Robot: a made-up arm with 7 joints.
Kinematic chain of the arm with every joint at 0, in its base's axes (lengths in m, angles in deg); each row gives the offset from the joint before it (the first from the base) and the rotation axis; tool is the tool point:
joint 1: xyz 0 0.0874 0 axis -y
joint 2: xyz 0 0.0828 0 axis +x
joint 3: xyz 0 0 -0.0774 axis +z
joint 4: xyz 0 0 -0.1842 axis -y
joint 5: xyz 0 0 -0.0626 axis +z
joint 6: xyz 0 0 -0.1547 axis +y
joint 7: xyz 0 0 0 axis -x
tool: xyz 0 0 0
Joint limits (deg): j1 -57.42..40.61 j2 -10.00..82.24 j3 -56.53..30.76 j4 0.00..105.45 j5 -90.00..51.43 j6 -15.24..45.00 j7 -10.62..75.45
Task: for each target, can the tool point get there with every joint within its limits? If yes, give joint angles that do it. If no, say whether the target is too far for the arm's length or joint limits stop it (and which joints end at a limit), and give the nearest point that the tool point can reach.
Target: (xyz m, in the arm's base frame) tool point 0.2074 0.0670 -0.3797
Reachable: yes | joints 12.04 -2.49 -34.53 43.70 -20.93 -2.31 19.59
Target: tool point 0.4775 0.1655 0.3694
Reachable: no: too far | nearest point 0.2900 0.1390 -0.0165 | short by 0.430 m
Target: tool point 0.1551 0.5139 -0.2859
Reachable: yes | joints 19.61 52.16 -40.57 17.69 -77.26 15.54 45.25
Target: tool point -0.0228 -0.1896 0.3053
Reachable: no: joint limits stop it (at a limit: joint 1, joint 2, joint 3, joint 4) | nearest point 0.1985 -0.0372 -0.0541 | short by 0.449 m
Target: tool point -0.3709 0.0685 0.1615
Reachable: no: joint limits stop it (at a limit: joint 1, joint 2, joint 4) | nearest point -0.3974 0.0870 -0.2540 | short by 0.417 m
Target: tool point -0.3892 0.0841 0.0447
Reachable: no: joint limits stop it (at a limit: joint 1, joint 2, joint 4) | nearest point -0.3974 0.0870 -0.2540 | short by 0.299 m
